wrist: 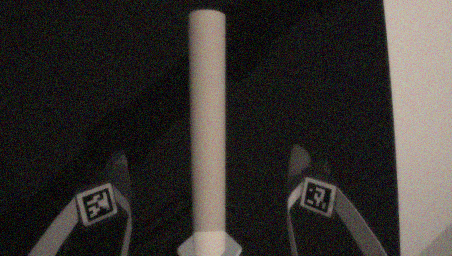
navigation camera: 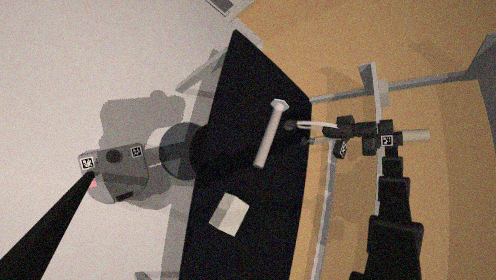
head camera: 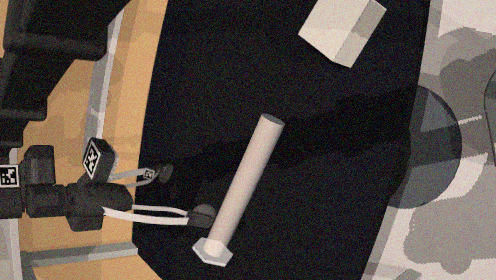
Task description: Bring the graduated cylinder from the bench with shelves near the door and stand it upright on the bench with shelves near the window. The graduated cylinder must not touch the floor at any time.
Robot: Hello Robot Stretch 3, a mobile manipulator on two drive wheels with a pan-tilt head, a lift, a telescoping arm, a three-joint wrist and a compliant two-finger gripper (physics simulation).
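Frame: origin at the robot's base, x ahead, y left, z up, level; metres.
Seen in the pictures: gripper, between the fingertips: (navigation camera: 292, 134) (head camera: 192, 192); robot's base, origin of its link: (navigation camera: 113, 155).
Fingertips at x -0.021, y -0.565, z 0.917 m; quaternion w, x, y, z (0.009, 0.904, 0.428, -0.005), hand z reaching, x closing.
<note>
Pixels of each thing's top centre, then the offset from my fingertips to it. "*": a spot on its surface instead. Level surfaces: height alone.
- black bench top, height of its surface: 0.154 m down
- pale block, centre of its top: (head camera: 332, 16) (navigation camera: 234, 216) 0.235 m back, 0.275 m left, 0.096 m down
- dark round disc, a spot on its surface: (head camera: 437, 145) * 0.048 m back, 0.179 m left, 0.886 m down
The pale graduated cylinder (head camera: 245, 182) (navigation camera: 268, 137) (wrist: 208, 125) lies on its side on the black bench top (head camera: 200, 100) (navigation camera: 237, 65) (wrist: 325, 75). Its hexagonal base is at the bottom in the head and wrist views and at the top in the navigation view. My gripper (head camera: 183, 195) (navigation camera: 298, 133) (wrist: 210, 165) is open and holds nothing. In the wrist view its fingers stand to either side of the cylinder's lower half, with a gap on both sides. In the head view both fingertips appear left of the cylinder. Their height above it is unclear.
A pale block (head camera: 330, 27) (navigation camera: 234, 215) sits on the same bench top, beyond the cylinder's open end. Grey frame bars (head camera: 97, 95) (navigation camera: 325, 210) run beside the bench. My base (navigation camera: 120, 172) and a dark round disc (head camera: 437, 145) (navigation camera: 175, 155) are at the bench's other side.
</note>
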